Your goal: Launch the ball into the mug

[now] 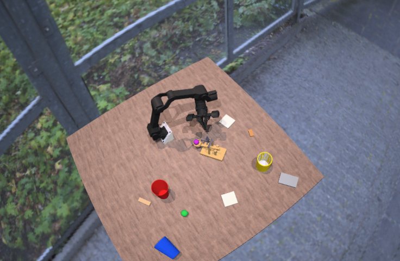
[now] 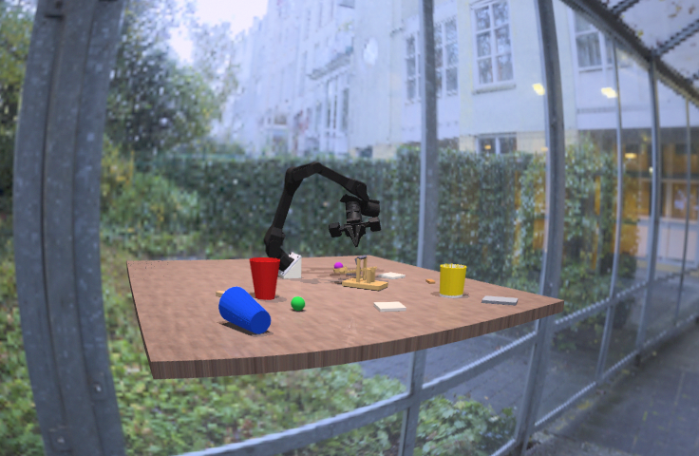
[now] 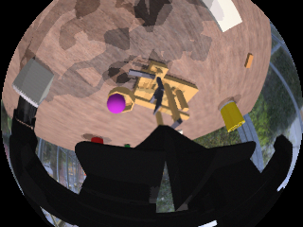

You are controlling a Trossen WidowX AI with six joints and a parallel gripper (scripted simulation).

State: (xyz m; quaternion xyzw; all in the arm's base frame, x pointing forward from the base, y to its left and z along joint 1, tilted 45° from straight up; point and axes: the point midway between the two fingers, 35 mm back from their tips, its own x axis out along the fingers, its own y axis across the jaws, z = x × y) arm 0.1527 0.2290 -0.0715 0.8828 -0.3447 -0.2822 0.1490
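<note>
Now: the purple ball 70 mm to the right of my gripper tip and 70 mm below it. Round my gripper tip: wooden catapult: 50 mm ahead, 20 mm to the right, 80 mm below; then red cup: 170 mm ahead, 400 mm to the right, 100 mm below; then yellow mug: 340 mm ahead, 190 mm to the left, 100 mm below.
</note>
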